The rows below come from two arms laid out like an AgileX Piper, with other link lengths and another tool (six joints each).
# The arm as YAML. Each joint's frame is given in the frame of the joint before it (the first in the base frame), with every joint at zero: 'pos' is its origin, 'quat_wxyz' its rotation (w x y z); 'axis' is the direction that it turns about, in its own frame. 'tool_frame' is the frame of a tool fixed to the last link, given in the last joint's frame.
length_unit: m
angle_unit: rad
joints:
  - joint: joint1
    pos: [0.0, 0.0, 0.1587]
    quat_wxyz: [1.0, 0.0, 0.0, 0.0]
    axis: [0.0, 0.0, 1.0]
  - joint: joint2
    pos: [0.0, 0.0, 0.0]
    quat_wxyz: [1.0, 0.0, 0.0, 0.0]
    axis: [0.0, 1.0, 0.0]
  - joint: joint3
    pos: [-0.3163, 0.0, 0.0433]
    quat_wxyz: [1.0, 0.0, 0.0, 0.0]
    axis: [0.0, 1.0, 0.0]
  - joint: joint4
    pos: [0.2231, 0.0, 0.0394]
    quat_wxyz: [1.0, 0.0, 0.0, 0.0]
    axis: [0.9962, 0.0, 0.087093]
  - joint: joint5
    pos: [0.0, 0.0, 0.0]
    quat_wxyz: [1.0, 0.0, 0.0, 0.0]
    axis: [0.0, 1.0, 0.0]
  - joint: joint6
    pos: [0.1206, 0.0, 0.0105]
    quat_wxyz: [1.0, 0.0, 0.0, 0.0]
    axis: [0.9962, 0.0, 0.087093]
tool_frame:
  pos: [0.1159, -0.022, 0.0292]
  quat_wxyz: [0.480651, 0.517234, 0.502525, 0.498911]
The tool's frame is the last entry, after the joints.
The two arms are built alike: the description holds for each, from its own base.
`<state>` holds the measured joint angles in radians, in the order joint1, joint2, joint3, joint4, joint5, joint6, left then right.
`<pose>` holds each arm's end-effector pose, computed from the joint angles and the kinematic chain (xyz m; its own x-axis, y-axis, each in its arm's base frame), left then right.
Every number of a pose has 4 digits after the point.
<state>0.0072 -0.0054 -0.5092 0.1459 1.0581 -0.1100 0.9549 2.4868 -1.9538 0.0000 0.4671 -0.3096</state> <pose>0.0826 0.0098 0.2575 -0.1233 0.9911 0.0509 0.5457 0.0248 0.8376 0.3909 0.5260 0.0635 -0.9100 0.3795 -0.1669 0.2601 0.8361 0.4829</pose>
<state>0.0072 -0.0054 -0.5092 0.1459 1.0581 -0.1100 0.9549 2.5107 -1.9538 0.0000 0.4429 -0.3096</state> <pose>0.0826 0.0098 0.2575 -0.1233 0.9911 0.0509 0.5457 0.0248 0.8376 0.3919 0.5275 0.0519 -0.9100 0.3795 -0.1670 0.2600 0.8360 0.4832</pose>
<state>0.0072 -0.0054 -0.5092 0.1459 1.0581 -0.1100 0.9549 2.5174 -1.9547 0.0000 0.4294 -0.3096</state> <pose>0.0826 0.0098 0.2575 -0.1233 0.9911 0.0509 0.5457 0.0248 0.8376 0.3930 0.5290 0.0500 -0.9093 0.3806 -0.1686 0.2579 0.8330 0.4896</pose>
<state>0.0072 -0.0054 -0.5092 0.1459 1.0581 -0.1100 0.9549 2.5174 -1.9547 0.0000 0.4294 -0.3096</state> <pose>0.0826 0.0098 0.2575 -0.1233 0.9911 0.0509 0.5457 0.0248 0.8376 0.3930 0.5290 0.0500 -0.9093 0.3806 -0.1686 0.2579 0.8330 0.4896</pose>
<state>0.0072 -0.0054 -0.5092 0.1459 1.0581 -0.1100 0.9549 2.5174 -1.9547 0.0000 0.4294 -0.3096</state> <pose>0.0826 0.0098 0.2575 -0.1233 0.9911 0.0509 0.5457 0.0248 0.8376 0.3930 0.5290 0.0500 -0.9093 0.3806 -0.1686 0.2579 0.8330 0.4896</pose>
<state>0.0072 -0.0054 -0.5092 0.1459 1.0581 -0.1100 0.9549 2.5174 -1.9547 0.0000 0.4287 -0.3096</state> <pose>0.0826 0.0098 0.2575 -0.1233 0.9911 0.0509 0.5457 0.0248 0.8376 0.3930 0.5291 0.0502 -0.9092 0.3807 -0.1688 0.2577 0.8327 0.4902</pose>
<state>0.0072 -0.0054 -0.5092 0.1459 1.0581 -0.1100 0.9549 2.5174 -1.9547 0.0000 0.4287 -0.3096</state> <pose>0.0826 0.0098 0.2575 -0.1233 0.9911 0.0509 0.5457 0.0248 0.8376 0.3930 0.5291 0.0502 -0.9092 0.3807 -0.1688 0.2577 0.8327 0.4902</pose>
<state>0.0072 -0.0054 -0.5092 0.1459 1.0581 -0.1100 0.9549 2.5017 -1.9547 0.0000 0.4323 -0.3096</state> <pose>0.0826 0.0098 0.2575 -0.1233 0.9911 0.0509 0.5457 0.0248 0.8376 0.3936 0.5299 0.0599 -0.9080 0.3823 -0.1713 0.2542 0.8278 0.5001</pose>
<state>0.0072 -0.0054 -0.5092 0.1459 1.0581 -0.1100 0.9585 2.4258 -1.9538 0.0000 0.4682 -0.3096</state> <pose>0.0826 0.0098 0.2575 -0.1233 0.9911 0.0509 0.5457 0.0248 0.8376 0.3915 0.5310 0.1035 -0.9054 0.3847 -0.1795 0.2396 0.8122 0.5319</pose>
